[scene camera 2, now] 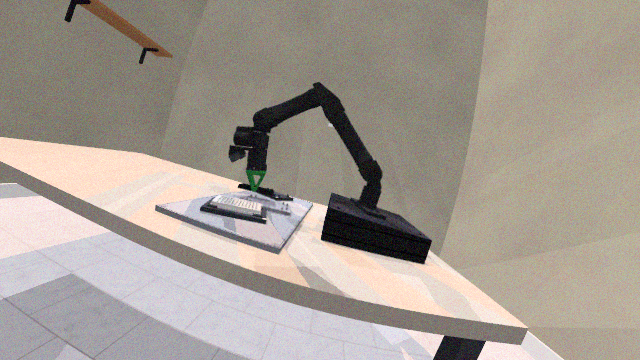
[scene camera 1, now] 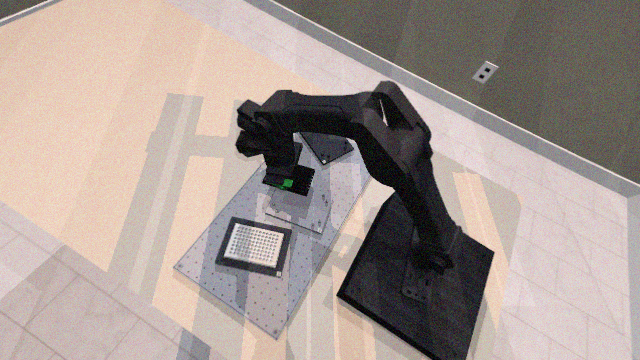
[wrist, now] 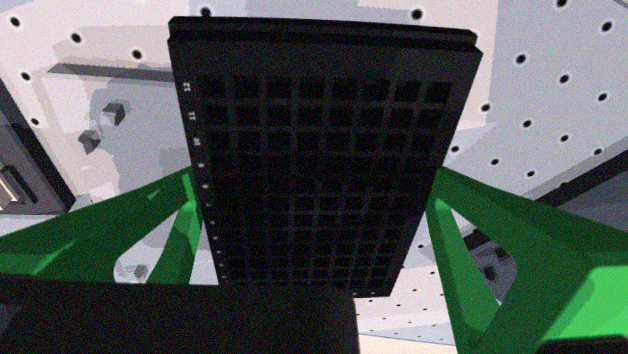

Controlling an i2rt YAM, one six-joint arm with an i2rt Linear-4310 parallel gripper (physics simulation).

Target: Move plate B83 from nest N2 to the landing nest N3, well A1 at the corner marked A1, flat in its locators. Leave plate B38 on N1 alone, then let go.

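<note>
Black plate B83 (scene camera 1: 304,181) (scene camera 2: 265,190) (wrist: 320,165) is held raised and roughly level. My gripper (scene camera 1: 289,180) (scene camera 2: 255,189) (wrist: 314,177) is shut on it, green fingers against its two long sides. Column numbers up to 12 run down its left edge in the wrist view. The plate hangs above the far part of pale nest N2 (scene camera 1: 300,216) (wrist: 145,100). Dark landing nest N3 (scene camera 1: 327,147) (wrist: 600,187) lies farther back, partly hidden by the arm; a small white mark shows at its near corner. White plate B38 (scene camera 1: 253,245) (scene camera 2: 235,204) sits in dark nest N1 (scene camera 1: 285,245) (scene camera 2: 232,215).
The nests stand on a perforated grey board (scene camera 1: 250,305) (scene camera 2: 272,245) on the table. The arm's black base block (scene camera 1: 370,290) (scene camera 2: 375,245) stands to the right of the board. A wooden wall shelf (scene camera 2: 122,27) is high at the upper left in scene camera 2.
</note>
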